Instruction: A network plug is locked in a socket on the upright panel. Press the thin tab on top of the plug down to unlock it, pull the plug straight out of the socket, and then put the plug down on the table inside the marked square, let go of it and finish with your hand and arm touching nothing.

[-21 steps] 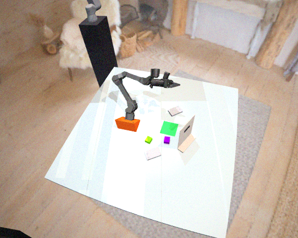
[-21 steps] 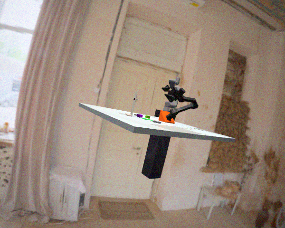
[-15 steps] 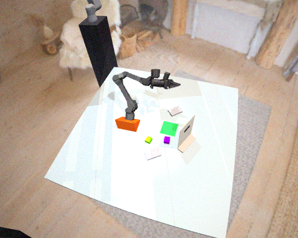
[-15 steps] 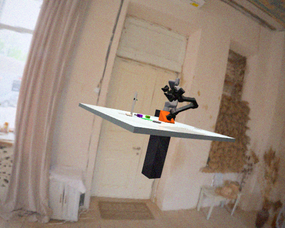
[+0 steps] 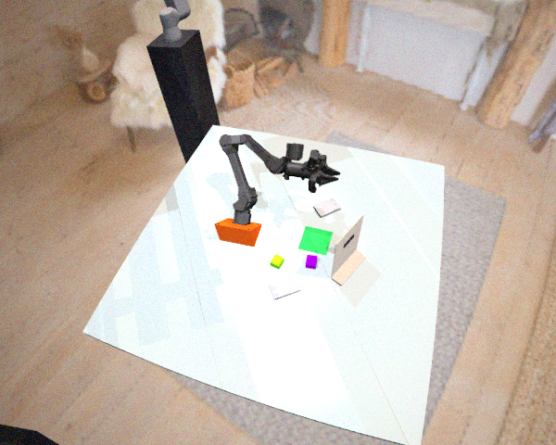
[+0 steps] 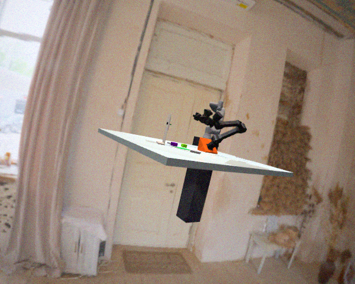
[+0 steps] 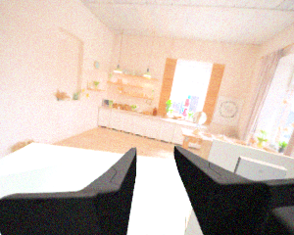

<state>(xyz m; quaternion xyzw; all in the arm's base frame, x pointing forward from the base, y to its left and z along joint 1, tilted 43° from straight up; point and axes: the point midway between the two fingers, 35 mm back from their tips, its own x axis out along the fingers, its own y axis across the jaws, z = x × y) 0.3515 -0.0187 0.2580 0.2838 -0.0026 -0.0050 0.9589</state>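
My gripper tip is now 70 mm short of the green network plug, 210 mm to the left of it and 100 mm above it. Round my gripper tip: green marked square (50 mm behind, 130 mm to the right, 270 mm below); then purple cube (40 mm behind, 250 mm to the right, 260 mm below); then upright grey panel (90 mm ahead, 220 mm to the right, 160 mm below).
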